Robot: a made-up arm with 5 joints.
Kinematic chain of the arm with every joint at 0, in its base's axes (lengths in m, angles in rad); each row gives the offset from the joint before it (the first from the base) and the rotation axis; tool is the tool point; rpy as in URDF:
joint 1: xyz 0.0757 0 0.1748 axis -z
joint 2: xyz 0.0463 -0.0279 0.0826 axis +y
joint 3: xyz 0.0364 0 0.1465 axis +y
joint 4: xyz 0.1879 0 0.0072 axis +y
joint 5: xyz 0.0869 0.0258 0 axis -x
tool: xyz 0 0 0 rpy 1.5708 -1.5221 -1.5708
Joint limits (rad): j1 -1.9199..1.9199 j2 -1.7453..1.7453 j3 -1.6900..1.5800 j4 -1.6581..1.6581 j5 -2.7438..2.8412
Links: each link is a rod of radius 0.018 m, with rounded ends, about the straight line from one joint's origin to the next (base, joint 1, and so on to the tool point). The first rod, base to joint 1, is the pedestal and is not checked.
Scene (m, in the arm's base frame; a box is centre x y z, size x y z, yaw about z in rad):
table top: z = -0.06
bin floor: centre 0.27 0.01 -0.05 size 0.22 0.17 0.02 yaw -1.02
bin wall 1: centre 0.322 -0.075 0 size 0.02 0.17 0.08 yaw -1.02
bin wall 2: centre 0.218 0.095 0 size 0.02 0.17 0.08 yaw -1.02
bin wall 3: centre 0.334 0.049 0 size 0.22 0.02 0.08 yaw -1.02
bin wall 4: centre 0.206 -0.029 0 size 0.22 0.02 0.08 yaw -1.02
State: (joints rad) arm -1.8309 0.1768 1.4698 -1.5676 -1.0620
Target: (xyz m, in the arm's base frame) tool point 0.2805 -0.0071 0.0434
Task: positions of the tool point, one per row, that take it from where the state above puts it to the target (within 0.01 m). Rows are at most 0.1 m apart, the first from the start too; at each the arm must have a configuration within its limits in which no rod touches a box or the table.
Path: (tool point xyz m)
1: 0.0788 0.1982 0.1824
2: 0.1329 0.1987 0.1624
3: 0.1858 0.1817 0.1405
4: 0.2317 0.1485 0.1173
5: 0.2649 0.1024 0.0931
6: 0.2818 0.0484 0.0683
7: 0.2805 -0.0071 0.0434

